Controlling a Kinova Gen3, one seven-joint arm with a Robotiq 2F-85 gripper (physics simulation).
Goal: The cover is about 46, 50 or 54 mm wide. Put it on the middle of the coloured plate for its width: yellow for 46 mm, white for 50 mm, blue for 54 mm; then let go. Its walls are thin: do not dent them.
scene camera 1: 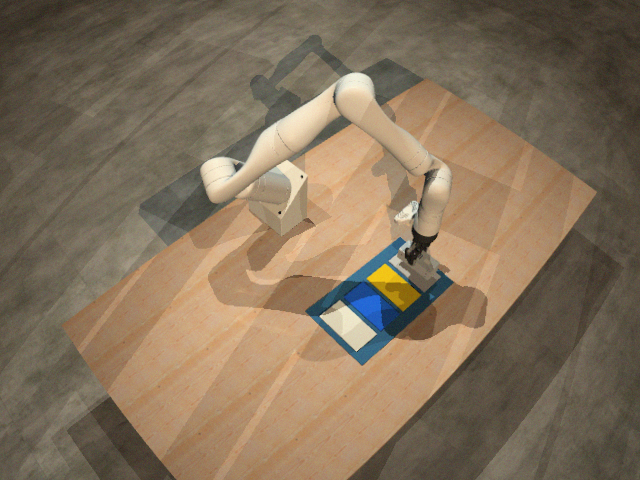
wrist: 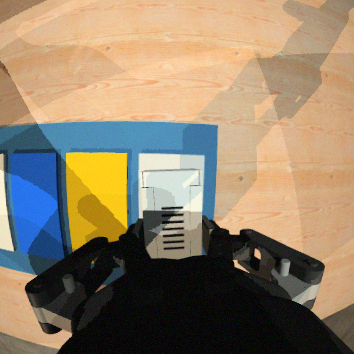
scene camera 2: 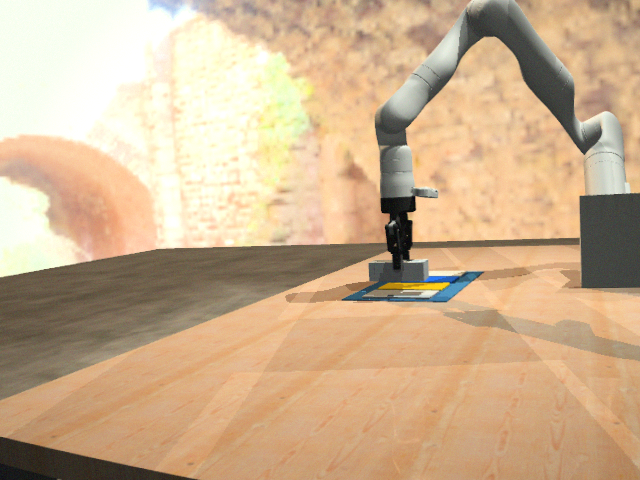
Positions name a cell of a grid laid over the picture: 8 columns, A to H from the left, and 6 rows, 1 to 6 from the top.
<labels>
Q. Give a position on a blue plate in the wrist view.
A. A4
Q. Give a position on a white plate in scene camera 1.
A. At E4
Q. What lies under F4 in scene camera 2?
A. A cover.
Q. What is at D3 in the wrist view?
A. A blue mat.
</labels>
